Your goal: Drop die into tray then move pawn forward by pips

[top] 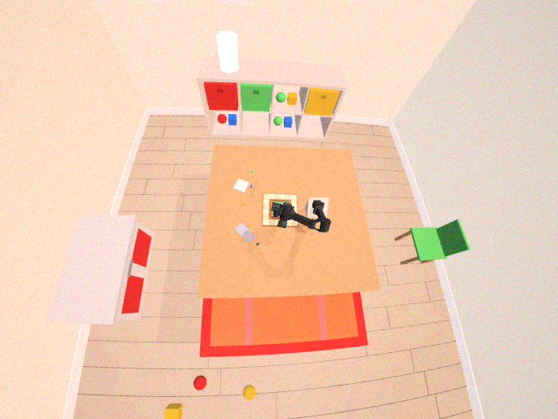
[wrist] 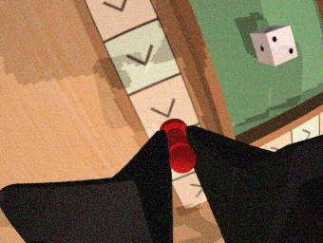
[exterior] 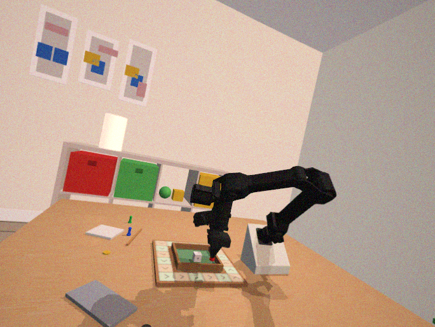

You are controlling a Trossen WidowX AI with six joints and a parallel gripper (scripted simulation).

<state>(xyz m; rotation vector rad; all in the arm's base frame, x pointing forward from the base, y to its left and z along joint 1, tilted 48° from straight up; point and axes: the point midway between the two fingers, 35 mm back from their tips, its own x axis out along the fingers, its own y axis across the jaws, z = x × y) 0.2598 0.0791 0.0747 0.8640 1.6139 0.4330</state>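
Right now the white die is 10 mm ahead of my gripper tip, 100 mm to the right of it and 50 mm below it. The rest, counted from my gripper tip: red pawn (10 mm above); grey pad (290 mm ahead, 80 mm to the left, 70 mm below); pencil (210 mm ahead, 310 mm to the right, 70 mm below).
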